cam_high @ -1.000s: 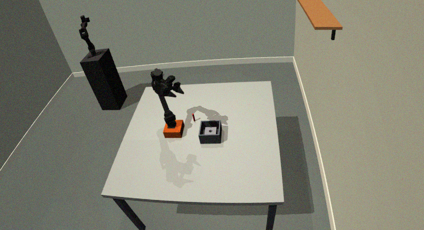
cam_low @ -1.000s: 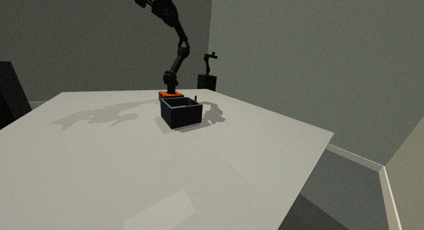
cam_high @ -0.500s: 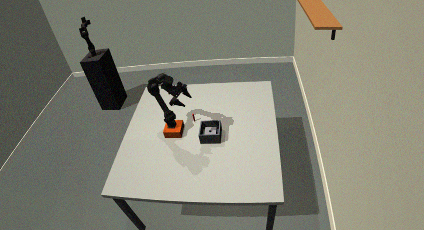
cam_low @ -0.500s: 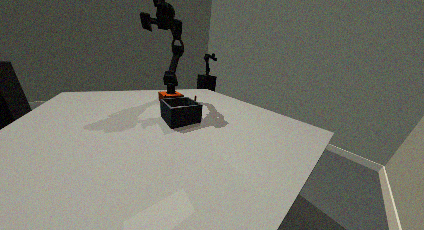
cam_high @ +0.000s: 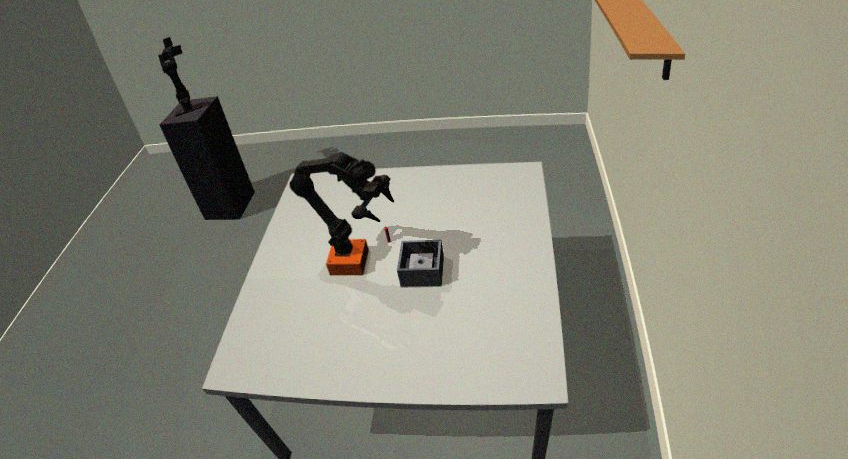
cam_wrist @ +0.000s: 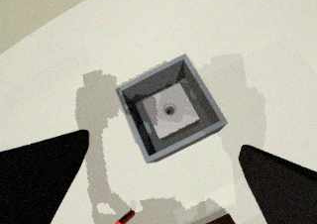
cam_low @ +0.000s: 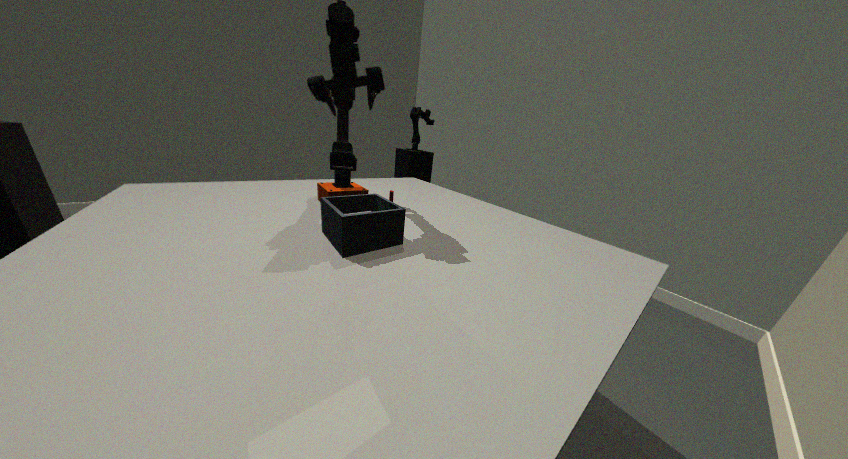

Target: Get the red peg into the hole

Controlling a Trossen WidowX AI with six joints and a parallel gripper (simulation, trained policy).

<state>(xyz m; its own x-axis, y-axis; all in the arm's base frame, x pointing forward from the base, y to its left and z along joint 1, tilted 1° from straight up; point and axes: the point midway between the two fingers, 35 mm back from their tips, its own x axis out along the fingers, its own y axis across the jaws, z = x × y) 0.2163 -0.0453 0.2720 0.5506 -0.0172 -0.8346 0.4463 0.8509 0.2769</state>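
The red peg lies 270 mm below my gripper tip, 170 mm to the left of it and 80 mm behind it. From my gripper tip the other things lie so: dark box (290 mm below, 90 mm ahead, 10 mm to the right); pale plate (270 mm below, 90 mm ahead, 10 mm to the right).
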